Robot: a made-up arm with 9 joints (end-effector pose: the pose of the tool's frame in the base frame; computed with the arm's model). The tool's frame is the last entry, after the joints. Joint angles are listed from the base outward.
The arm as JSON. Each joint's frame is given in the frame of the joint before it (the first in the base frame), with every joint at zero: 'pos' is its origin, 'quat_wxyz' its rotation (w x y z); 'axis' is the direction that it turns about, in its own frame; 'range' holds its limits. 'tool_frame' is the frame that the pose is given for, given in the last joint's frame.
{
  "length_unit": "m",
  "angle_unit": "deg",
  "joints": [
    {
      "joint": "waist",
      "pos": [
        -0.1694,
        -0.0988,
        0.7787
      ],
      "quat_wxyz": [
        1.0,
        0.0,
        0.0,
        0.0
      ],
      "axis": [
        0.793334,
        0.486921,
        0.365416
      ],
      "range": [
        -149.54,
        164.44
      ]
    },
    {
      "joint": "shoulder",
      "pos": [
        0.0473,
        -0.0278,
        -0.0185
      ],
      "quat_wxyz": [
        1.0,
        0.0,
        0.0,
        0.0
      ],
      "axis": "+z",
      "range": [
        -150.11,
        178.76
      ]
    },
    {
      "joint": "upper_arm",
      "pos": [
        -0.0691,
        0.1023,
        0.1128
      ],
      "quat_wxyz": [
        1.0,
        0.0,
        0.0,
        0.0
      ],
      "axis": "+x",
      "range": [
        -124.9,
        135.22
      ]
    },
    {
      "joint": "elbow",
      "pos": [
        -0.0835,
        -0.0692,
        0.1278
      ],
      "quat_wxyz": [
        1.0,
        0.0,
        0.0,
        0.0
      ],
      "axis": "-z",
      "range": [
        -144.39,
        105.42
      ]
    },
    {
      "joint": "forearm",
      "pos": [
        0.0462,
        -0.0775,
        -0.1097
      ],
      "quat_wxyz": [
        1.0,
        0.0,
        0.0,
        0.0
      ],
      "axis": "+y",
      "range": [
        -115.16,
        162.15
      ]
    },
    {
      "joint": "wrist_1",
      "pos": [
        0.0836,
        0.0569,
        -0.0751
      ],
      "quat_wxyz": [
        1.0,
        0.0,
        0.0,
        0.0
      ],
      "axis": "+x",
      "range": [
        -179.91,
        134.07
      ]
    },
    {
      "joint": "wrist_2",
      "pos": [
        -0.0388,
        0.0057,
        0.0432
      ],
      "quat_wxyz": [
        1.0,
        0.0,
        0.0,
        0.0
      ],
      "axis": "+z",
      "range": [
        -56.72,
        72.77
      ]
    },
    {
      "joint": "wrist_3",
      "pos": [
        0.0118,
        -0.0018,
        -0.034
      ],
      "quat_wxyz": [
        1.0,
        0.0,
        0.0,
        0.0
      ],
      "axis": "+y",
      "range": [
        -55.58,
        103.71
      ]
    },
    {
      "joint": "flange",
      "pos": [
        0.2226,
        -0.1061,
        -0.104
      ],
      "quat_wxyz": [
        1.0,
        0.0,
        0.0,
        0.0
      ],
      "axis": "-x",
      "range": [
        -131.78,
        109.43
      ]
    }
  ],
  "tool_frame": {
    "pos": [
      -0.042,
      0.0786,
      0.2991
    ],
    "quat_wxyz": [
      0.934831,
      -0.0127,
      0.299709,
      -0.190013
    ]
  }
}
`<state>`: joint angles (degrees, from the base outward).
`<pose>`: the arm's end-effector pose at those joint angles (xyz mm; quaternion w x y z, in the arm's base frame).
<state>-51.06 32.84 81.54 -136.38 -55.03 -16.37 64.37 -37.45 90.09</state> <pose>-616.1 -175.9 589.0 0.2017 0.7097 -0.6399 0.2148</pose>
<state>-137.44 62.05 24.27 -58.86 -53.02 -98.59 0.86 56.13 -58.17</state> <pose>-228.9 346.5 711.3 0.7098 -0.6115 -0.1998 -0.2871</pose>
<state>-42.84 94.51 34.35 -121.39 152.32 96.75 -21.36 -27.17 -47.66</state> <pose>-22.6 142.1 1061.3 0.7782 -0.5492 0.3028 0.0326</pose>
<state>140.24 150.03 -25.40 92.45 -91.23 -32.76 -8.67 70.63 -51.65</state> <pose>86.6 358.2 376.9 0.3219 -0.8508 -0.3409 -0.2374</pose>
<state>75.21 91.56 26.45 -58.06 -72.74 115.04 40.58 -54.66 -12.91</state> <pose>-193.9 -201.4 1032.5 0.9671 -0.1303 -0.2178 0.0181</pose>
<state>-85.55 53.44 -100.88 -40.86 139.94 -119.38 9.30 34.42 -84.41</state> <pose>-348.3 -46.0 1132.6 0.7624 0.0643 -0.0011 0.6439</pose>
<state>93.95 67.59 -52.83 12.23 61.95 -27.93 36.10 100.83 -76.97</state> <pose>252.0 -48.7 444.2 0.4530 -0.4785 0.7479 -0.0808</pose>
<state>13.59 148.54 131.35 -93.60 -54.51 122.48 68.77 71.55 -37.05</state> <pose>104.9 28.3 690.0 0.4499 -0.8035 0.3868 0.0482</pose>
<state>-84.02 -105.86 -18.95 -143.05 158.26 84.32 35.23 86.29 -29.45</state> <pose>-317.8 112.9 670.9 0.2160 -0.7825 -0.4858 0.3240</pose>
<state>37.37 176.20 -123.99 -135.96 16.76 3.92 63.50 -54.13 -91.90</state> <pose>251.5 202.1 570.2 0.4655 -0.7914 0.3953 -0.0254</pose>
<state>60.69 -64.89 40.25 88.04 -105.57 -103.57 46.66 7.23 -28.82</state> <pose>-158.4 -447.6 874.0 0.2450 0.4317 -0.6273 0.6001</pose>
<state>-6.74 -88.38 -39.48 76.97 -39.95 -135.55 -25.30 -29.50 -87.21</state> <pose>103.9 -293.1 1005.5 0.2364 0.5243 -0.3570 0.7361</pose>
